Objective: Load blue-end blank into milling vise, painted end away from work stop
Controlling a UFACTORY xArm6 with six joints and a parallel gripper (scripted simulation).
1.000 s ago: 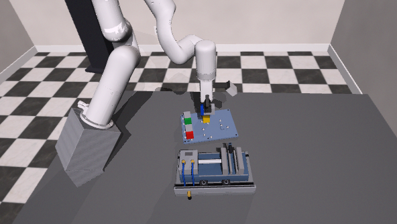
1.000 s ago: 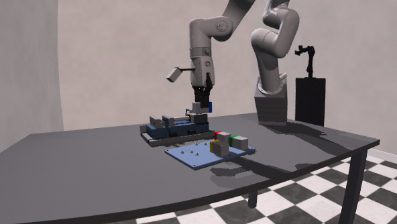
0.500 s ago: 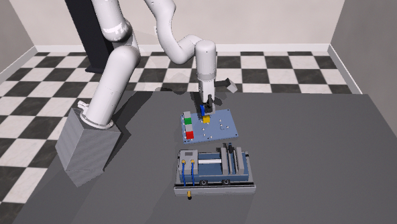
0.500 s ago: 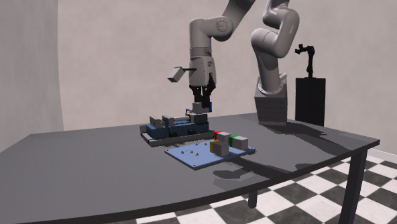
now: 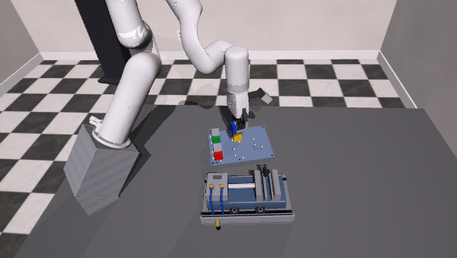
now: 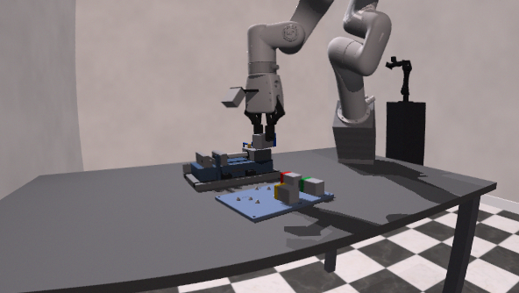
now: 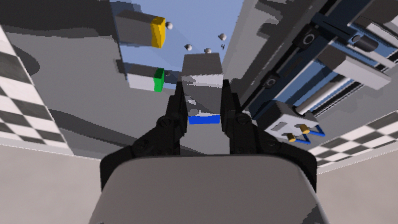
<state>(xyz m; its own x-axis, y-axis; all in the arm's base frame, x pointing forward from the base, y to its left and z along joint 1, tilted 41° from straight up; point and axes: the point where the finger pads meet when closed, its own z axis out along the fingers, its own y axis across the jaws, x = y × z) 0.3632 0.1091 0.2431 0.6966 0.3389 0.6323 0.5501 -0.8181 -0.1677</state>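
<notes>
The blue-ended blank lies 20 mm below my hand. The rest, counted from my hand: yellow-ended blank 150 mm below, 80 mm to the left, 40 mm behind; red-ended blank 150 mm below, 80 mm behind, 40 mm to the right; green-ended blank 150 mm below, 120 mm behind, 50 mm to the left.
</notes>
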